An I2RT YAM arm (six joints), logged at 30 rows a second.
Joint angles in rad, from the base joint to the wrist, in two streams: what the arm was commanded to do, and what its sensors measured. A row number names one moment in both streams.
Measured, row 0: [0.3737 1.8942 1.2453 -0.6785 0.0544 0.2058]
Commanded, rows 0 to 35: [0.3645 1.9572 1.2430 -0.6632 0.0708 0.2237]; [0.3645 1.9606 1.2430 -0.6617 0.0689 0.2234]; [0.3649 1.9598 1.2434 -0.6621 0.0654 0.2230]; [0.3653 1.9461 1.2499 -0.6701 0.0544 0.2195]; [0.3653 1.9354 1.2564 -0.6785 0.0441 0.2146]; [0.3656 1.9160 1.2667 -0.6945 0.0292 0.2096]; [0.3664 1.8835 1.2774 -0.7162 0.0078 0.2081]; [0.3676 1.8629 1.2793 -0.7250 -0.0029 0.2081]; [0.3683 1.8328 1.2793 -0.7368 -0.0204 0.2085]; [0.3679 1.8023 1.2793 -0.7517 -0.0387 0.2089]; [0.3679 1.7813 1.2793 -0.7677 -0.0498 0.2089]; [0.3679 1.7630 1.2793 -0.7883 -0.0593 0.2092]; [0.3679 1.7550 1.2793 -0.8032 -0.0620 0.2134]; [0.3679 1.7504 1.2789 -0.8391 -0.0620 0.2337]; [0.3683 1.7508 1.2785 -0.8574 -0.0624 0.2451]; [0.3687 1.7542 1.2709 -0.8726 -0.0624 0.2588]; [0.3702 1.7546 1.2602 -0.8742 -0.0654 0.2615]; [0.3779 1.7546 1.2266 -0.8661 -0.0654 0.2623]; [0.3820 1.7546 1.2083 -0.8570 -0.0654 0.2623]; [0.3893 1.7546 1.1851 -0.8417 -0.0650 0.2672]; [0.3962 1.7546 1.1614 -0.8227 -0.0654 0.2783]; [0.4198 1.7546 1.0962 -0.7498 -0.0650 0.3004]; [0.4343 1.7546 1.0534 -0.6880 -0.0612 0.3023]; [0.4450 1.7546 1.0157 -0.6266 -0.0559 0.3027]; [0.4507 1.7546 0.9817 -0.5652 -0.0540 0.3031]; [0.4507 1.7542 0.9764 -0.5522 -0.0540 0.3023]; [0.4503 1.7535 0.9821 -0.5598 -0.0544 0.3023]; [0.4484 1.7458 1.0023 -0.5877 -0.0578 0.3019]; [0.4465 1.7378 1.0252 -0.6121 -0.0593 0.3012]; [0.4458 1.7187 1.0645 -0.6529 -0.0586 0.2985]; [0.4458 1.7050 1.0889 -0.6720 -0.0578 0.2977]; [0.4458 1.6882 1.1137 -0.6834 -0.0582 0.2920]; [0.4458 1.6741 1.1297 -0.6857 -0.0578 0.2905]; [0.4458 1.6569 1.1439 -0.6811 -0.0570 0.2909]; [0.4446 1.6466 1.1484 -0.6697 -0.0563 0.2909]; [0.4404 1.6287 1.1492 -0.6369 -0.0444 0.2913]
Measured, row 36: [0.4465 1.6955 1.1126 -0.6724 -0.0559 0.2863]
